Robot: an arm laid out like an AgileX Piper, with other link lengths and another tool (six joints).
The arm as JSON. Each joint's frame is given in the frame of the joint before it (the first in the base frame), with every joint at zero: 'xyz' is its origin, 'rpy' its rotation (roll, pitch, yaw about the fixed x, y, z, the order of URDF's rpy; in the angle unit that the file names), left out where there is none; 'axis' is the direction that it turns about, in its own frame. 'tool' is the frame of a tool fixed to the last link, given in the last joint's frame.
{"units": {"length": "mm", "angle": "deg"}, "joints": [
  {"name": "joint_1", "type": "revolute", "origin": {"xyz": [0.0, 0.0, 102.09]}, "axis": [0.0, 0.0, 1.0]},
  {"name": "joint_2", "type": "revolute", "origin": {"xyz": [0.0, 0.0, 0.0]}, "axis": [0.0, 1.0, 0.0]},
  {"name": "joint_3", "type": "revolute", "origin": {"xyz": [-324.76, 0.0, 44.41]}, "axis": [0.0, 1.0, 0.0]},
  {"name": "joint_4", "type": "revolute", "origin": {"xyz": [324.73, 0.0, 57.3]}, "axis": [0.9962, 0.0, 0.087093]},
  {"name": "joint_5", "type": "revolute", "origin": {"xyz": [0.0, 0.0, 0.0]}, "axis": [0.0, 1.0, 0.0]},
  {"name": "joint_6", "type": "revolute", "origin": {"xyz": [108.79, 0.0, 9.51]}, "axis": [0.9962, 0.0, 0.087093]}
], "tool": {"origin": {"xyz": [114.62, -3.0, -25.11], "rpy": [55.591, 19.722, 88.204]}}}
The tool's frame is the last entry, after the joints.
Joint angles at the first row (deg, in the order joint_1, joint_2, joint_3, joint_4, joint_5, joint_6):
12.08, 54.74, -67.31, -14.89, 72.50, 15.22
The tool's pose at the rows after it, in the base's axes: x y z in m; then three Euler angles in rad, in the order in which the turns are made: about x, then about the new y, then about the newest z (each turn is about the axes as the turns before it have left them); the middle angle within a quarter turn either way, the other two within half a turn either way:
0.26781 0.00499 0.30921 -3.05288 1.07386 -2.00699
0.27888 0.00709 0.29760 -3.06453 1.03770 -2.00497
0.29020 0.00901 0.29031 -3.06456 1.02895 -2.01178
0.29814 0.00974 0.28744 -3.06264 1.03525 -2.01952
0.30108 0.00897 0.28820 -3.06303 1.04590 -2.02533
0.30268 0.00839 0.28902 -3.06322 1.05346 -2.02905
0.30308 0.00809 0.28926 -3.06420 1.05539 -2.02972
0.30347 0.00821 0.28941 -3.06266 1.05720 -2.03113
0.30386 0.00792 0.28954 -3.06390 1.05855 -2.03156
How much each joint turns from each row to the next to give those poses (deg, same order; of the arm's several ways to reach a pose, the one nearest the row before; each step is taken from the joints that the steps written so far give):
0.00, 3.36, 0.00, -0.14, -0.01, 0.24
0.00, 2.66, -0.01, -0.09, -0.53, 0.00
0.00, 1.91, 0.00, -0.21, -1.39, 0.10
0.00, 0.97, 0.00, -0.35, -1.30, 0.11
0.00, 0.10, 0.01, -0.41, -0.67, 0.00
0.00, 0.00, 0.00, -0.26, -0.41, 0.00
0.00, 0.00, -0.01, -0.11, -0.09, -0.01
0.00, 0.00, 0.01, 0.00, -0.12, 0.01
0.00, 0.02, -0.01, -0.11, -0.07, 0.00

